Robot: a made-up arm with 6 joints.
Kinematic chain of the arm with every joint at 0, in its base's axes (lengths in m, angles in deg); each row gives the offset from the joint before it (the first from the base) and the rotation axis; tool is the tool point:
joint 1: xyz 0 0 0.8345 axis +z
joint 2: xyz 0.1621 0 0 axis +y
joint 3: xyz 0 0 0.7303 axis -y
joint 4: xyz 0 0 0.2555 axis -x
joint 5: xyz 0.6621 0 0 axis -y
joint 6: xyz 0.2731 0 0 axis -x
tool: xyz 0 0 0
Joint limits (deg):
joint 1: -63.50..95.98
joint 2: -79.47..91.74
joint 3: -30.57..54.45
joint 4: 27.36..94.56
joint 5: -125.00..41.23
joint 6: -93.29..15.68
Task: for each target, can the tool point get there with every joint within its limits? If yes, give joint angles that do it. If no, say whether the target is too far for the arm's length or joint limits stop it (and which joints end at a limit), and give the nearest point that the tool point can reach.
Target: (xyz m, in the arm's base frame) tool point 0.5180 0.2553 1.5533
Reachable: yes | joints 43.12 -13.86 -19.45 41.33 -111.55 -47.03
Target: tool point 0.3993 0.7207 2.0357
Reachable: yes | joints 78.48 9.70 41.85 65.16 -86.21 -0.88
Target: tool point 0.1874 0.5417 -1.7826
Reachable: no: too far | nearest point 0.2528 0.7308 -0.1596 | short by 1.635 m
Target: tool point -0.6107 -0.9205 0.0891
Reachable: no: joint limits stop it (at a limit: joint 1, joint 2, joint 3) | nearest point 0.0722 -0.7434 0.1086 | short by 0.706 m
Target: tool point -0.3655 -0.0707 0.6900
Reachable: no: joint limits stop it (at a limit: joint 2, joint 3, joint 4, joint 5) | nearest point -0.2804 -0.0542 1.3862 | short by 0.702 m
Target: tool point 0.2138 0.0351 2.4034
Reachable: yes | joints 65.54 -17.62 46.60 78.26 -42.33 -44.60
